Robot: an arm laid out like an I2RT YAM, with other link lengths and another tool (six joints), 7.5 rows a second.
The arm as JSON. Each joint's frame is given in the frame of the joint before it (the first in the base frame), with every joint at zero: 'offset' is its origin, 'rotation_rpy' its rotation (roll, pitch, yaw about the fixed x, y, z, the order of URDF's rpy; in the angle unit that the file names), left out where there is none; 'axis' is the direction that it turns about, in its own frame. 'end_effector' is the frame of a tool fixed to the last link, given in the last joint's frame.
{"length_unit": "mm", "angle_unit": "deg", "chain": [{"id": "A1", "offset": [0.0, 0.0, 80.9], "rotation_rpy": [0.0, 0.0, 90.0], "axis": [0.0, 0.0, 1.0]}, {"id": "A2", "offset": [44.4, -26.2, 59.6], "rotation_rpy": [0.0, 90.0, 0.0], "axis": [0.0, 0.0, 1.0]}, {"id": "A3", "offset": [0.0, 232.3, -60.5], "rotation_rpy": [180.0, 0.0, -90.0], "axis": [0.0, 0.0, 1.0]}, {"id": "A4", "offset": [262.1, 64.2, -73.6], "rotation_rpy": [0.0, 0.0, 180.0], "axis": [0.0, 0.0, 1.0]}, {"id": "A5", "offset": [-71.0, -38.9, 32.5], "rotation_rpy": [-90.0, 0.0, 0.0], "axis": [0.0, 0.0, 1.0]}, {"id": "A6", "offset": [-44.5, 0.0, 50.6], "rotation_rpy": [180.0, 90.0, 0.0], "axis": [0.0, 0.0, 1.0]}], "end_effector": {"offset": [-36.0, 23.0, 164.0], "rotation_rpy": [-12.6, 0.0, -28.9]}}
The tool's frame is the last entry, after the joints.
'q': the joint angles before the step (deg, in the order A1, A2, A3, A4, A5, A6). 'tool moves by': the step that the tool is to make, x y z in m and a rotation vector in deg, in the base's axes. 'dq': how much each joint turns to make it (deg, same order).
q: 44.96, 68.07, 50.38, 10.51, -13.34, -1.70
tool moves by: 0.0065, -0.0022, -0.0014, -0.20, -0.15, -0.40
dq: -0.91, 0.73, 0.28, 0.34, -0.48, -0.32
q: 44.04, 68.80, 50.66, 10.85, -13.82, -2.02
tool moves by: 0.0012, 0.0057, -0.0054, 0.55, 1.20, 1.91
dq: -0.96, 1.75, 0.36, 1.13, -3.00, 0.88
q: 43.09, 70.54, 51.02, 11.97, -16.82, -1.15
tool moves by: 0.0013, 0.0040, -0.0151, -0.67, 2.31, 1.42
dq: -0.81, 2.24, 0.31, 0.01, -2.36, 0.77
